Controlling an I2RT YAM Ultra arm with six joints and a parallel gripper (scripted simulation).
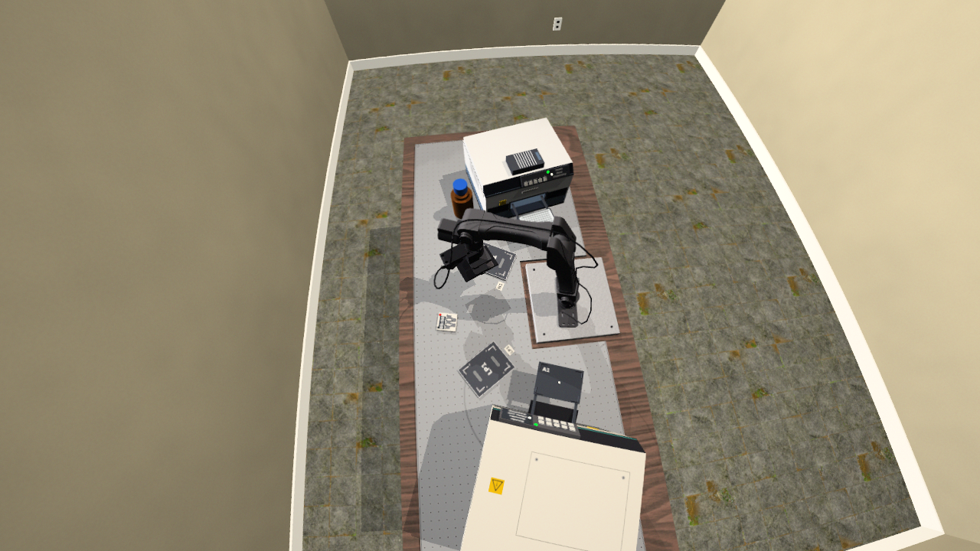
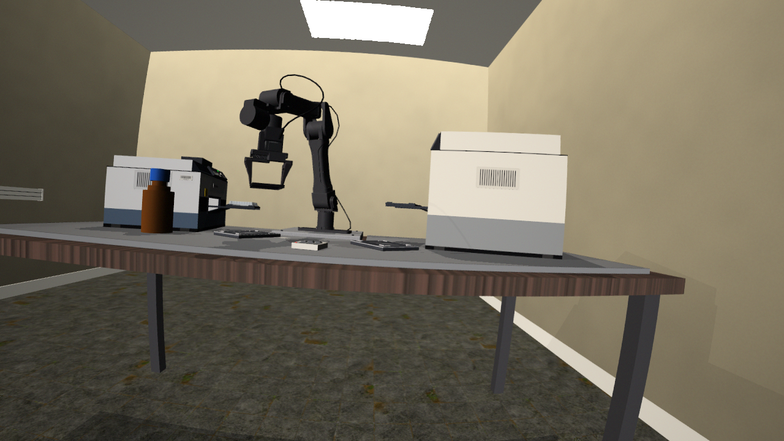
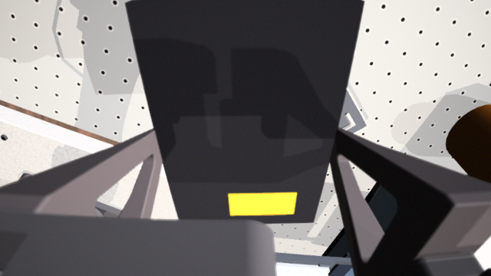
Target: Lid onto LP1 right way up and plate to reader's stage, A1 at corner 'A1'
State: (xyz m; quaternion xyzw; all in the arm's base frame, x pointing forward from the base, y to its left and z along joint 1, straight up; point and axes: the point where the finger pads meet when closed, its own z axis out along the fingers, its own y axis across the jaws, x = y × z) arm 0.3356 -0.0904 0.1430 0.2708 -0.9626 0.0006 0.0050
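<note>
Right now the LP1 tag is 27 cm to the left of my hand, 15 cm below it and 12 cm behind it. The rest, counted from my hand: lid (right at my hand); then capped brown bottle (31 cm to the right, 7 cm ahead, 4 cm below); then clear well plate (23 cm behind, 20 cm to the right, 6 cm below).
</note>
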